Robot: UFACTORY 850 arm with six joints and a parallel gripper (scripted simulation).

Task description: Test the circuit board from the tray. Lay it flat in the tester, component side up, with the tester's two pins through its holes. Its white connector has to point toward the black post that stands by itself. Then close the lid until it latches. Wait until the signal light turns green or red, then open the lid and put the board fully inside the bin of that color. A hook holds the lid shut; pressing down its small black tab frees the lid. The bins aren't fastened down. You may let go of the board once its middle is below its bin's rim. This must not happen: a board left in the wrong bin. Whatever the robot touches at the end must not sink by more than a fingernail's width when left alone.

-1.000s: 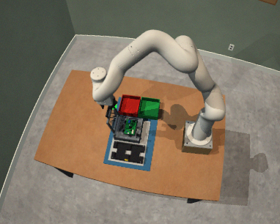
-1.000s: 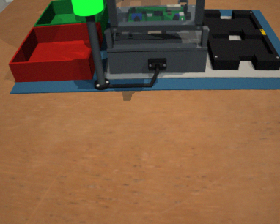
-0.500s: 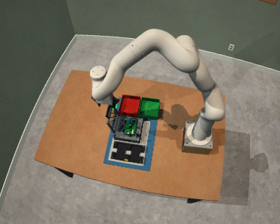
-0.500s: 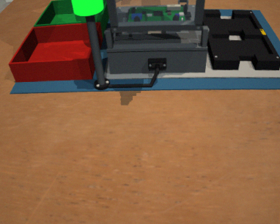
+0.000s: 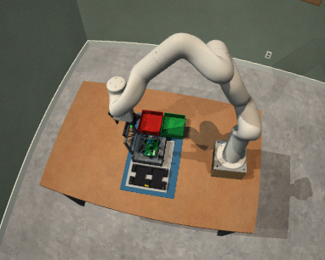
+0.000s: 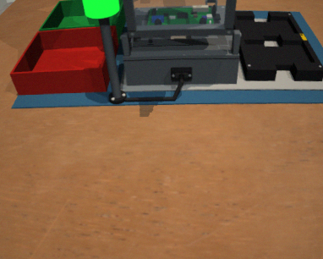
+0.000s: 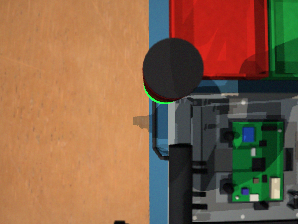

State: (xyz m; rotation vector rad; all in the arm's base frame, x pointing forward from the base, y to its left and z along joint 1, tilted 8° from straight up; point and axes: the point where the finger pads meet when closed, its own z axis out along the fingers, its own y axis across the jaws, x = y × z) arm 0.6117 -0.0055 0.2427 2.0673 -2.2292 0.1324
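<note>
Now: hand 12 cm past the green circuit board, 1 cm to the right of it and 26 cm above it. Also, from my hand: green bin (24 cm behind, 18 cm to the right, 32 cm below); then lid (1 cm behind, 15 cm below); then red bin (9 cm behind, 19 cm to the right, 32 cm below).
</note>
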